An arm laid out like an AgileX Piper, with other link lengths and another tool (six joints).
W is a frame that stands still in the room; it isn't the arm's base.
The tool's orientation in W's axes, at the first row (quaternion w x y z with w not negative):
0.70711, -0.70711, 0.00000, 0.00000
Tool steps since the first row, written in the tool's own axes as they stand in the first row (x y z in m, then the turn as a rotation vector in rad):
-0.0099, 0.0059, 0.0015, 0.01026, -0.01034, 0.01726
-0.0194, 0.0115, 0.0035, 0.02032, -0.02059, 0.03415
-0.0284, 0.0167, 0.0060, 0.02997, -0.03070, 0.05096
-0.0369, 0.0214, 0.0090, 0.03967, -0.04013, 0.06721
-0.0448, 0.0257, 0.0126, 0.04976, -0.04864, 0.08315
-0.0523, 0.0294, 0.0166, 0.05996, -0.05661, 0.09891
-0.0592, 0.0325, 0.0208, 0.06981, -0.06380, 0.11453
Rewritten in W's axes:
-0.0099, 0.0015, -0.0059, 0.01026, 0.01726, 0.01034
-0.0194, 0.0035, -0.0115, 0.02032, 0.03415, 0.02059
-0.0284, 0.0060, -0.0167, 0.02997, 0.05096, 0.03070
-0.0369, 0.0090, -0.0214, 0.03967, 0.06721, 0.04013
-0.0448, 0.0126, -0.0257, 0.04976, 0.08315, 0.04864
-0.0523, 0.0166, -0.0294, 0.05996, 0.09891, 0.05661
-0.0592, 0.0208, -0.0325, 0.06981, 0.11453, 0.06380

